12 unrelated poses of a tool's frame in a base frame.
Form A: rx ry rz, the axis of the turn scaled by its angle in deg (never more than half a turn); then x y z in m.
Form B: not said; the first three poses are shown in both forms.
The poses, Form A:
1: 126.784, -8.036, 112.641, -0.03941, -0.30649, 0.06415
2: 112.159, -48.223, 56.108, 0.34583, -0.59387, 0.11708
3: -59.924, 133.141, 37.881, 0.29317, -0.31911, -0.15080
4: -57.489, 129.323, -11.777, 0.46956, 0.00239, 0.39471
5: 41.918, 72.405, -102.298, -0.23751, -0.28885, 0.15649
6: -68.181, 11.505, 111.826, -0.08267, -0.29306, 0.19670
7: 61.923, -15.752, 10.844, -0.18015, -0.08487, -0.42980
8: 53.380, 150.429, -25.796, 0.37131, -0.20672, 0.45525
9: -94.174, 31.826, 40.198, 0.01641, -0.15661, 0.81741
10: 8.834, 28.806, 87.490, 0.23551, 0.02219, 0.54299
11: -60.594, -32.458, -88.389, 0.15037, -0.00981, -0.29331
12: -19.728, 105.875, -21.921, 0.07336, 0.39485, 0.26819
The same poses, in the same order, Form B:
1: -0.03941, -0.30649, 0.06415, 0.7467, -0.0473, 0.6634, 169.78
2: 0.34583, -0.59387, 0.11708, 0.8348, -0.3589, 0.4176, 134.36
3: 0.29317, -0.31911, -0.15080, -0.3973, 0.8827, 0.2511, 150.84
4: 0.46956, 0.00239, 0.39471, -0.4048, 0.9106, -0.0829, 142.01
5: -0.23751, -0.28885, 0.15649, 0.3172, 0.5479, -0.7741, 132.15
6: -0.08267, -0.29306, 0.19670, -0.5186, 0.0875, 0.8505, 131.48
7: -0.18015, -0.08487, -0.42980, 0.9555, -0.2431, 0.1673, 64.81
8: 0.37131, -0.20672, 0.45525, 0.3301, 0.9304, -0.1595, 161.69
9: 0.01641, -0.15661, 0.81741, -0.8783, 0.2968, 0.3749, 107.23
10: 0.23551, 0.02219, 0.54299, 0.0955, 0.3113, 0.9455, 92.53
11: 0.15037, -0.00981, -0.29331, -0.5412, -0.2899, -0.7894, 111.97
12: 0.07336, 0.39485, 0.26819, -0.1795, 0.9633, -0.1995, 109.91
